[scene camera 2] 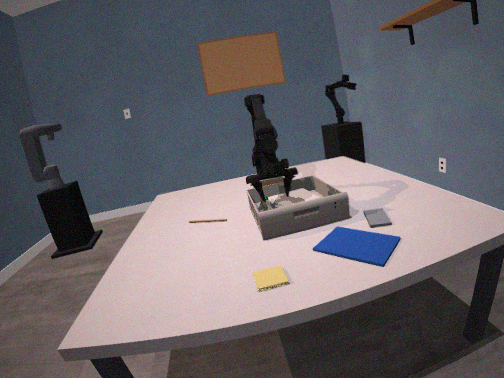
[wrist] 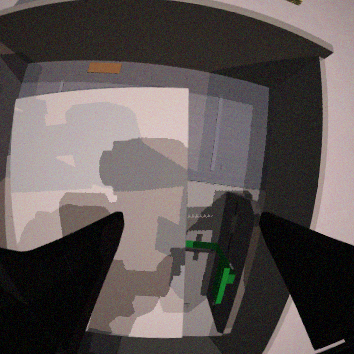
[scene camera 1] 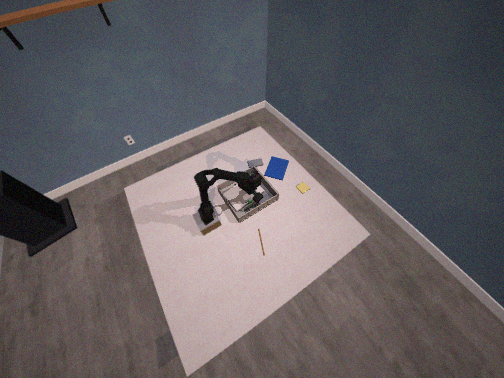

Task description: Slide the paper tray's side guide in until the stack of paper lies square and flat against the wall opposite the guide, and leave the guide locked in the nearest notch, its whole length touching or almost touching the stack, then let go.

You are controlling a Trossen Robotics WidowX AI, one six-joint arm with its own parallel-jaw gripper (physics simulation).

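Note:
The grey paper tray stands on the table. The white stack of paper lies in it, its left edge close to the left tray wall in the wrist view; shadows blur the contact there. The dark side guide with its green lever stands right of the stack, with a strip of tray floor between them. Whether it is locked in a notch cannot be seen. My gripper is open and reaches down into the tray, with its fingertips on either side of the guide, nothing held.
Beyond the tray lie a blue folder, a grey block and a yellow pad. A pencil lies beside the tray. The tray walls rise around my fingers. An orange label lies beyond the stack.

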